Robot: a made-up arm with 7 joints.
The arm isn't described. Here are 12 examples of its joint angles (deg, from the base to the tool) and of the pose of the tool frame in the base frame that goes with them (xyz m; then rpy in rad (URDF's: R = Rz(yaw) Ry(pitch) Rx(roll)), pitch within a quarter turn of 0, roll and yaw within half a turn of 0).
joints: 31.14 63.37 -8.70 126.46 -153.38 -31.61 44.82
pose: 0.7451 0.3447 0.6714 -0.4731 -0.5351 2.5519
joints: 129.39 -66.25 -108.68 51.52 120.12 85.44 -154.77
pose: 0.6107 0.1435 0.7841 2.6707 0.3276 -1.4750
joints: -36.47 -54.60 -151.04 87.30 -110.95 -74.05 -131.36
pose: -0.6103 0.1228 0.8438 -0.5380 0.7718 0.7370
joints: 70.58 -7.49 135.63 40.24 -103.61 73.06 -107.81
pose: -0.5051 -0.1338 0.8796 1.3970 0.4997 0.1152
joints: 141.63 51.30 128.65 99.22 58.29 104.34 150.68
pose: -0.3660 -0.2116 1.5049 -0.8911 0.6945 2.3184
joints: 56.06 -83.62 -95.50 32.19 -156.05 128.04 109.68
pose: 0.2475 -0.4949 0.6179 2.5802 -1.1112 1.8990
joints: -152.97 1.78 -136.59 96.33 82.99 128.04 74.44
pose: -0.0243 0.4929 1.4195 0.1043 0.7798 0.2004
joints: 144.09 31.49 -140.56 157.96 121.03 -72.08 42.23
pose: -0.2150 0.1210 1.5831 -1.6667 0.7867 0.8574
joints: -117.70 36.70 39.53 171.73 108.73 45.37 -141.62
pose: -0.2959 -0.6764 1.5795 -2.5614 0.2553 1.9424
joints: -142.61 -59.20 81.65 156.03 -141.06 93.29 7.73
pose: 0.6826 0.3525 1.4366 2.4374 0.1726 0.0932
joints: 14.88 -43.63 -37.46 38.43 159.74 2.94 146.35
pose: 0.1885 -0.2654 0.9914 -2.6370 -1.1453 2.7740
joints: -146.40 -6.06 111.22 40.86 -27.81 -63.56 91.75
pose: 0.3935 -0.1643 1.1070 1.8816 0.0814 -2.3219
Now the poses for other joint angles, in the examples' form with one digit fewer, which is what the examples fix.
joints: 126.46 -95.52 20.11 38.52 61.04 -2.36 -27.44
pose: 0.051 -0.243 1.242 3.003 -0.147 -0.246
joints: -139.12 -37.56 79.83 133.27 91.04 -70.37 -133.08
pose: 0.369 0.002 1.489 -3.082 -0.088 1.079
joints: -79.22 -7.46 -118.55 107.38 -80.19 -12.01 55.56
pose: -0.546 0.134 1.416 -2.926 -0.686 -0.112
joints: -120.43 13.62 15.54 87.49 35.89 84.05 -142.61
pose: -0.168 -0.710 1.063 -0.236 -1.242 0.548
